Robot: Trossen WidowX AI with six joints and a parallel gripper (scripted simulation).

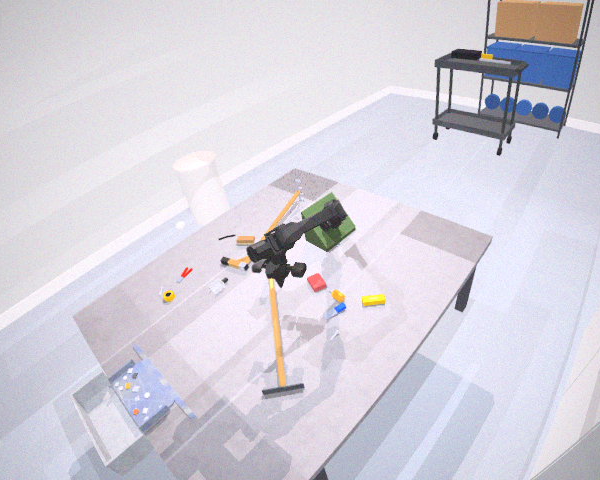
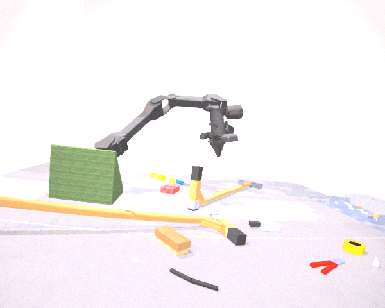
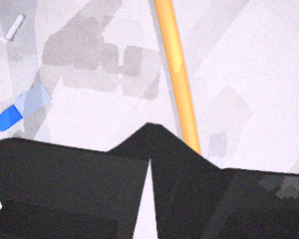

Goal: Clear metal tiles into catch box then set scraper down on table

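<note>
My gripper tip is now 5 cm short of the long scraper, 2 cm to the left of it and 10 cm above it. The rest, counted from my gripper tip: blue piece 11 cm behind, 15 cm to the left, 15 cm below; wooden block 25 cm behind, 48 cm to the right, 15 cm below; red block 19 cm behind, 15 cm below.
</note>
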